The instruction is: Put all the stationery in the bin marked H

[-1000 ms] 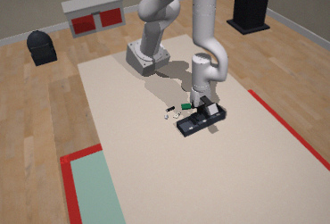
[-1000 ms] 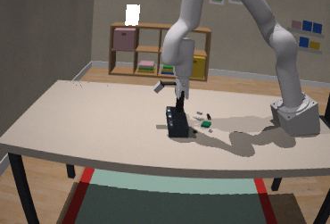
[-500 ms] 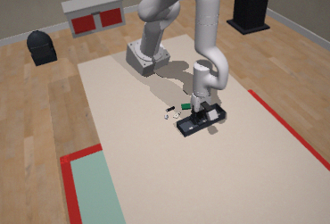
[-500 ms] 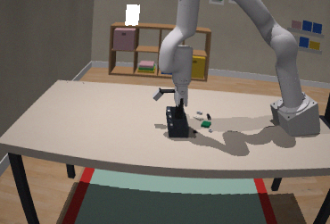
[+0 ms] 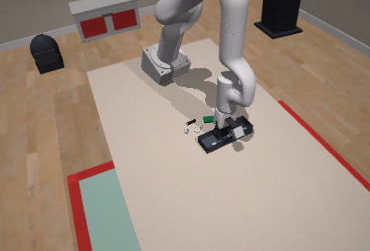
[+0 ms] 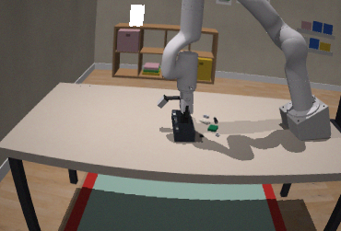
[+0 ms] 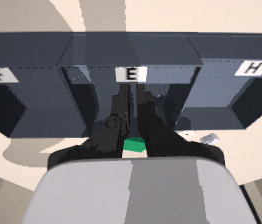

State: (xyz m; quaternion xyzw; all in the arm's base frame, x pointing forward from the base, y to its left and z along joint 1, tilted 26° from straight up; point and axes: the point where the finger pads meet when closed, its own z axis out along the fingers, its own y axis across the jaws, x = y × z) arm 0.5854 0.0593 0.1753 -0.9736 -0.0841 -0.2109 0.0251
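Now: the tray 1 cm ahead of my hand and 1 cm below it. Also, from my hand: white domino-like piece (10 cm behind, 9 cm to the right, 3 cm below); then green flat piece (13 cm behind, 2 cm to the right, 3 cm below); then black round thing (8 cm behind, 6 cm to the left, 3 cm below).
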